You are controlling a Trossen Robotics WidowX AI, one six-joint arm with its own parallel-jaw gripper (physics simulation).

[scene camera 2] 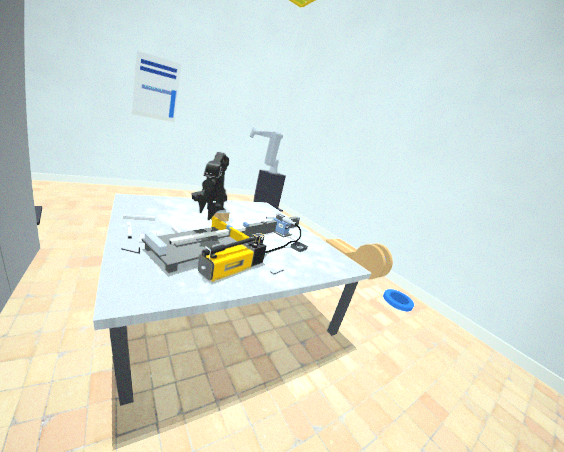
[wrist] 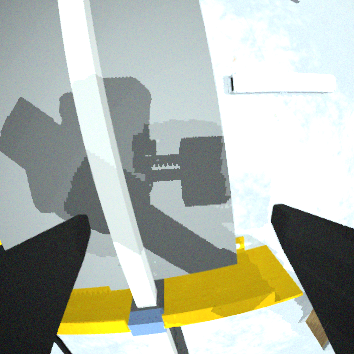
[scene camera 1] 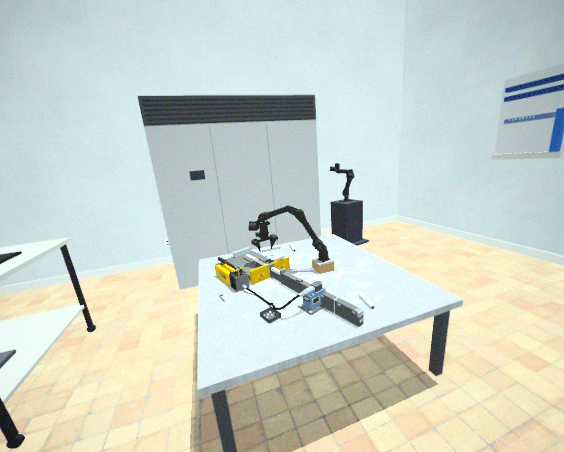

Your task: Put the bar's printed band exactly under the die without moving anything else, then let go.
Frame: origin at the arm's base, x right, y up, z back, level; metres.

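Where they show: gripper, fingertip midpoint: (scene camera 2: 204, 216) (wrist: 180, 219) (scene camera 1: 265, 250); arm's base, origin of the base link: (scene camera 1: 324, 259).
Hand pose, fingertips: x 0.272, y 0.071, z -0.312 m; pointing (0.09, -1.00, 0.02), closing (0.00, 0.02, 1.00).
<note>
Things, the pixels of their top centre, and the offset from my fingertips. "*": a spot on its surface instead. Level surfaces: height alone.
- long white bar, surface spot: (wrist: 102, 145) (scene camera 2: 202, 234) (scene camera 1: 258, 259) * dx +0.030, dy -0.070, dz -0.053 m
- grey bed, its level: dy -0.090 m
- blue guide, surface spot: (wrist: 146, 320) * dx -0.132, dy -0.050, dz -0.034 m
- blue press unit, surface spot: (scene camera 1: 312, 300) * dx -0.618, dy -0.077, dz -0.047 m
- yellow motor housing, surface spot: (scene camera 2: 232, 263) * dx +0.023, dy -0.082, dz -0.335 m
- black box, surface spot: (scene camera 1: 270, 314) * dx -0.512, dy -0.138, dz -0.240 m
- loose white piece, middle of its top: (wrist: 289, 81) dx +0.085, dy -0.120, dz +0.126 m
- table, its level: dy -0.139 m
The long white bar (scene camera 1: 256, 260) (scene camera 2: 200, 237) (wrist: 102, 145) lies lengthwise over the grey bed (scene camera 2: 185, 256) (wrist: 200, 100) and runs to the blue guide (wrist: 146, 320) in the yellow guard (scene camera 1: 260, 274) (wrist: 215, 295). Its printed band cannot be made out. The blue press unit (scene camera 1: 312, 300) (scene camera 2: 283, 226) stands farther along the grey rail (scene camera 1: 290, 281); its die is too small to tell. My gripper (scene camera 1: 266, 248) (scene camera 2: 205, 214) (wrist: 180, 219) is open and empty above the bed and bar. In the wrist view the bar passes between the fingers, nearer the left one.
A yellow motor housing (scene camera 1: 225, 274) (scene camera 2: 232, 263) stands beside the bed. A cable runs to a black box (scene camera 1: 270, 314) (scene camera 2: 299, 246). A loose white piece (wrist: 282, 83) lies beside the bed, another (scene camera 1: 366, 300) near the rail's end. Hex keys (scene camera 1: 222, 298) (scene camera 2: 276, 271) lie on the table (scene camera 1: 240, 350).
</note>
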